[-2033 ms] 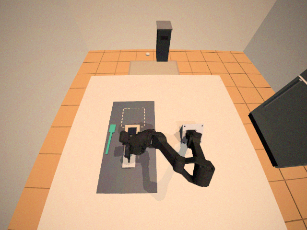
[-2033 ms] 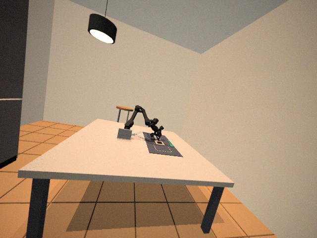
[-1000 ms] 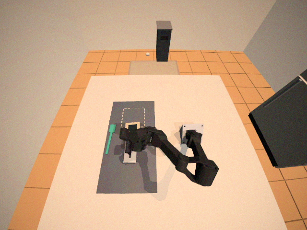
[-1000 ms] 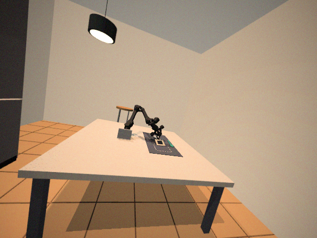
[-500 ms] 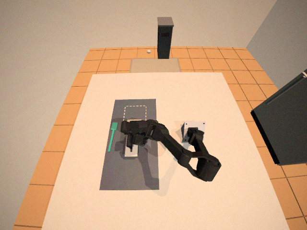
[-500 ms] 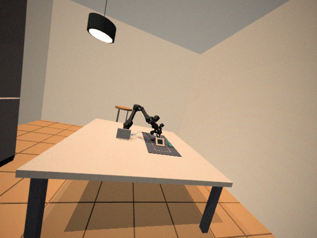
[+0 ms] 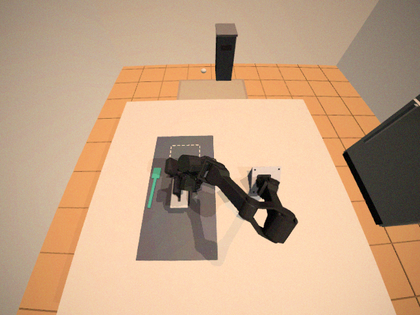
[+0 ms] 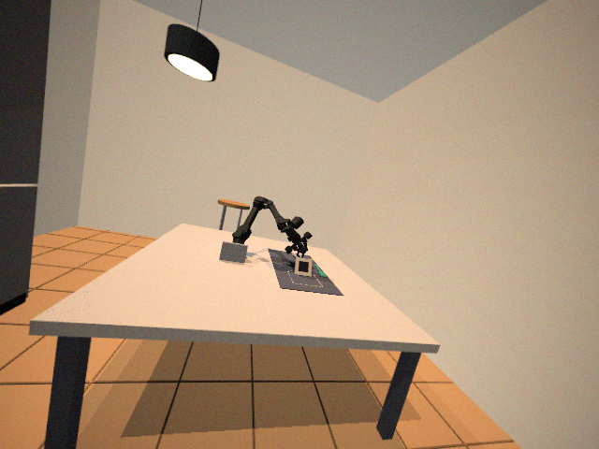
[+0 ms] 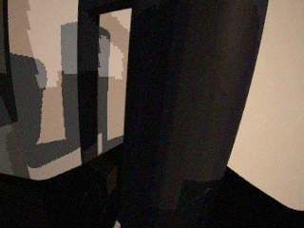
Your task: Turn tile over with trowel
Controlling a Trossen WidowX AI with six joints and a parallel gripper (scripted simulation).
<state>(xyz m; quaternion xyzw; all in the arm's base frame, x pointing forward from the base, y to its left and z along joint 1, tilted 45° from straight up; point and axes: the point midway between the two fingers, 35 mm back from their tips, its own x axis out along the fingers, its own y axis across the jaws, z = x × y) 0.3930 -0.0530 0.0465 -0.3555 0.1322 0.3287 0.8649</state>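
Right now the green trowel is 120 mm ahead of my gripper tip, 20 mm to the right of it and 100 mm below it. The rest, counted from my gripper tip: tile (30 mm behind, 90 mm to the right, 60 mm below); then dark grey mat (20 mm behind, 130 mm below).
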